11 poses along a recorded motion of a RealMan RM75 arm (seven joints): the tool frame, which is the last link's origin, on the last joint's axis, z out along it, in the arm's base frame.
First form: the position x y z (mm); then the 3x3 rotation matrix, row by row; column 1 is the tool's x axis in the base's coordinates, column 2 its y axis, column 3 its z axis. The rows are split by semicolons.
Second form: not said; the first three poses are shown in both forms.
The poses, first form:
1: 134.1, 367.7, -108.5; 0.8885, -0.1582, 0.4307; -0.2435, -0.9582, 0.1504; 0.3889, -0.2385, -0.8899
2: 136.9, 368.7, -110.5; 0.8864, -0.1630, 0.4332; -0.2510, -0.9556, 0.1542; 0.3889, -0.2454, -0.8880
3: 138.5, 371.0, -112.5; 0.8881, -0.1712, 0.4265; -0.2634, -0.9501, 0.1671; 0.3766, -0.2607, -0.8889
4: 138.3, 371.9, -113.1; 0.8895, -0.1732, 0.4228; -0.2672, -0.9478, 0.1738; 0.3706, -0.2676, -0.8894
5: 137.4, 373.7, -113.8; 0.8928, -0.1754, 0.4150; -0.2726, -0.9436, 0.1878; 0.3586, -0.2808, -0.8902
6: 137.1, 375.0, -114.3; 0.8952, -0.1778, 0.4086; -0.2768, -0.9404, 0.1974; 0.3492, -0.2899, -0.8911
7: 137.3, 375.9, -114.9; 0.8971, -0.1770, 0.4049; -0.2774, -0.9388, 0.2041; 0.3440, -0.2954, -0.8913
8: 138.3, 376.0, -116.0; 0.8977, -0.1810, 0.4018; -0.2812, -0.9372, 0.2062; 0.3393, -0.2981, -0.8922
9: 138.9, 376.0, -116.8; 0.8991, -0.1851, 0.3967; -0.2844, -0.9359, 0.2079; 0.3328, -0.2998, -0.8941
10: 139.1, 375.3, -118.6; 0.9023, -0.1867, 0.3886; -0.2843, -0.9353, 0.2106; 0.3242, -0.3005, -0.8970
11: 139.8, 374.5, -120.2; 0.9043, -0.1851, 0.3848; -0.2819, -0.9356, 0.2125; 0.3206, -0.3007, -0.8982
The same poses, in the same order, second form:
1: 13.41, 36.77, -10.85, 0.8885, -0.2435, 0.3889, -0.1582, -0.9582, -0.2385
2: 13.69, 36.87, -11.05, 0.8864, -0.2510, 0.3889, -0.1630, -0.9556, -0.2454
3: 13.85, 37.10, -11.25, 0.8881, -0.2634, 0.3766, -0.1712, -0.9501, -0.2607
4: 13.83, 37.19, -11.31, 0.8895, -0.2672, 0.3706, -0.1732, -0.9478, -0.2676
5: 13.74, 37.37, -11.38, 0.8928, -0.2726, 0.3586, -0.1754, -0.9436, -0.2808
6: 13.71, 37.50, -11.43, 0.8952, -0.2768, 0.3492, -0.1778, -0.9404, -0.2899
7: 13.73, 37.59, -11.49, 0.8971, -0.2774, 0.3440, -0.1770, -0.9388, -0.2954
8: 13.83, 37.60, -11.60, 0.8977, -0.2812, 0.3393, -0.1810, -0.9372, -0.2981
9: 13.89, 37.60, -11.68, 0.8991, -0.2844, 0.3328, -0.1851, -0.9359, -0.2998
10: 13.91, 37.53, -11.86, 0.9023, -0.2843, 0.3242, -0.1867, -0.9353, -0.3005
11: 13.98, 37.45, -12.02, 0.9043, -0.2819, 0.3206, -0.1851, -0.9356, -0.3007
